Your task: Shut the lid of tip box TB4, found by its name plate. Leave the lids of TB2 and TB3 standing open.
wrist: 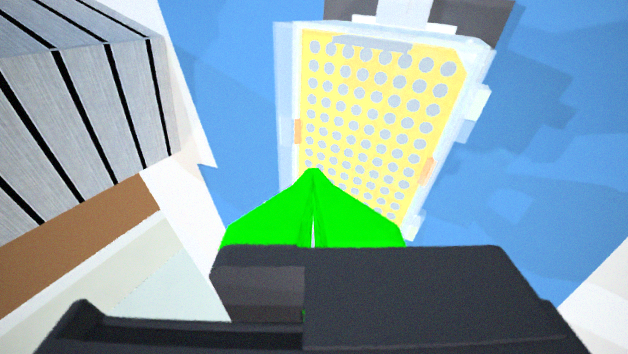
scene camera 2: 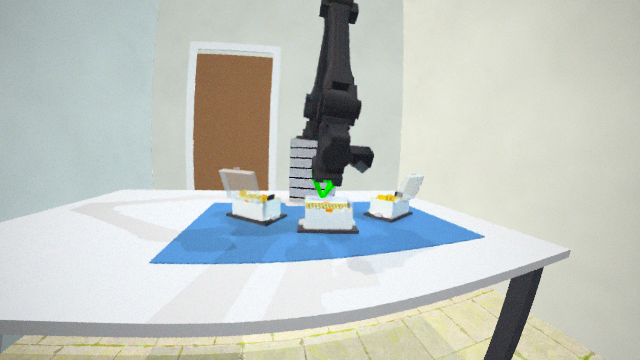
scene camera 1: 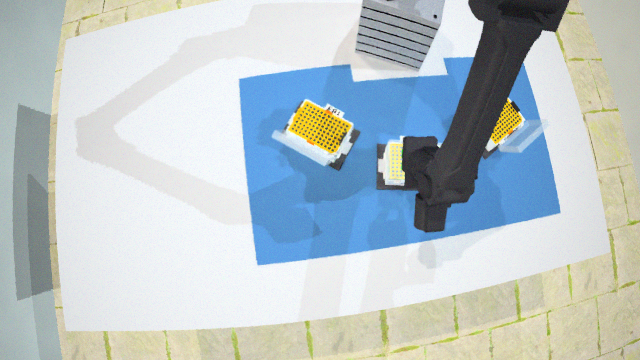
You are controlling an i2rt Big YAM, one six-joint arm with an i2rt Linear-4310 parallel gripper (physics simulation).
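Frame: origin at the arm's base, x ahead, y left, z up, level; metres.
Where they show: gripper, fingertip midpoint: [wrist: 313, 177] [scene camera 2: 322, 197] [scene camera 1: 410, 151]; arm's base, origin of the base link: [scene camera 2: 311, 141].
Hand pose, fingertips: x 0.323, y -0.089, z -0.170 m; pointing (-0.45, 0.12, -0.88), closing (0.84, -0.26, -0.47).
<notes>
Each offset is from my fingertips to the centre of the thing. "pt": to the spot under its first point. Level surfaces: height alone.
The middle tip box, TB4 @[0.012 m left, 0.010 m ahead, 0.039 m down] [scene camera 1: 395, 162] [scene camera 2: 328, 220] [wrist: 372, 110], has its clear lid down over the yellow rack; a small gap cannot be ruled out. Its name plate is hidden. My gripper [scene camera 2: 324, 195] [wrist: 313, 177] is shut and empty, its green tips pointing down at the lid top, touching or very close. The arm hides the tips in scene camera 1. The left box, TB3 @[0.156 m right, 0.124 m back, 0.045 m down] [scene camera 1: 320, 127] [scene camera 2: 256, 209], has its lid @[0.214 m right, 0.071 m back, 0.027 m up] [scene camera 1: 300, 147] [scene camera 2: 240, 182] standing open. The right box, TB2 @[0.258 m left, 0.023 m back, 0.045 m down] [scene camera 1: 507, 122] [scene camera 2: 389, 208], partly behind the arm, also has its lid @[pt 0.289 m left, 0.054 m ahead, 0.019 m up] [scene camera 1: 525, 136] [scene camera 2: 412, 186] open.
A grey slatted block [scene camera 1: 397, 37] [scene camera 2: 302, 170] [wrist: 85, 95] stands behind the blue mat @[0.078 m down] [scene camera 1: 280, 250] [scene camera 2: 200, 250] [wrist: 240, 200]. The three boxes stand on the mat on dark bases. The white table @[0.081 m down] [scene camera 1: 150, 280] [scene camera 2: 125, 295] extends around the mat.
</notes>
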